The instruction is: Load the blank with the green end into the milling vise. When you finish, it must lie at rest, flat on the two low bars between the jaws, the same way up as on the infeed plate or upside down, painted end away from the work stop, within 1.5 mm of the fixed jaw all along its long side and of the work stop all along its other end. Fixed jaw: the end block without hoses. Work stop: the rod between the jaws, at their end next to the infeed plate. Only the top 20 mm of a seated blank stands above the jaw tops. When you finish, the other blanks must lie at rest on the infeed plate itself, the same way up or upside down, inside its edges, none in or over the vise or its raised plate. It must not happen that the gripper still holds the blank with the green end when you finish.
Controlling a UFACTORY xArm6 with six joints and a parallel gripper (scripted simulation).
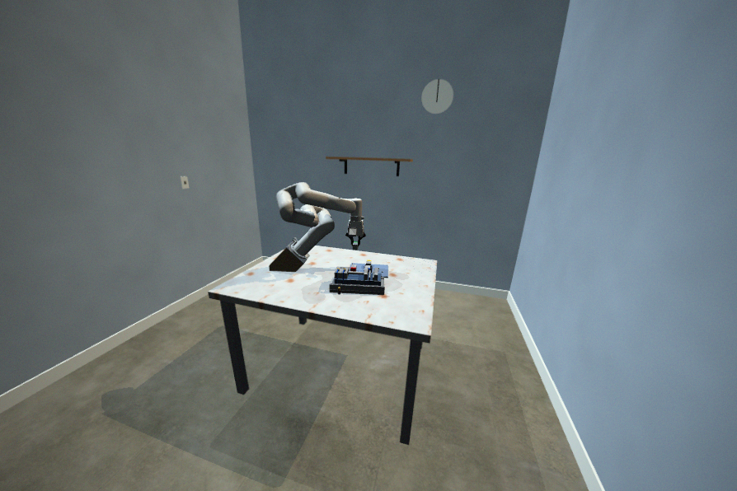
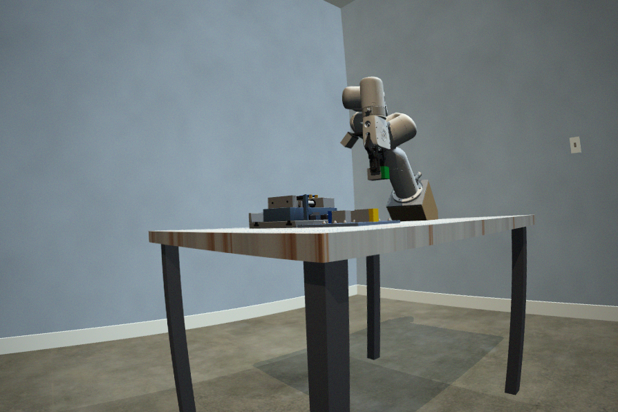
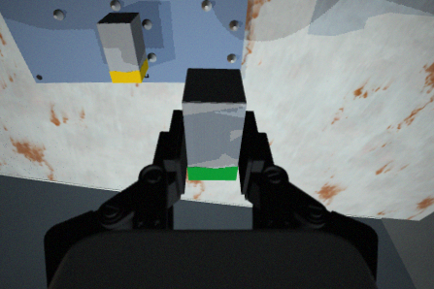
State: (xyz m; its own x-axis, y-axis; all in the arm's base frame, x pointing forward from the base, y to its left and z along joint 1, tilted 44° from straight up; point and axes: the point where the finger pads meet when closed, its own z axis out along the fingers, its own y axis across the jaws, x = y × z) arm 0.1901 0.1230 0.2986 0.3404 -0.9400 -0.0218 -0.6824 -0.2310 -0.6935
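My gripper is now 2 cm above the green-ended blank. From my hand the other things lie so: red-ended blank 15 cm below, 8 cm to the right, 4 cm ahead; blue-ended blank 15 cm below, 12 cm ahead, 4 cm to the right; yellow-ended blank 15 cm below, 8 cm ahead, 4 cm to the left.
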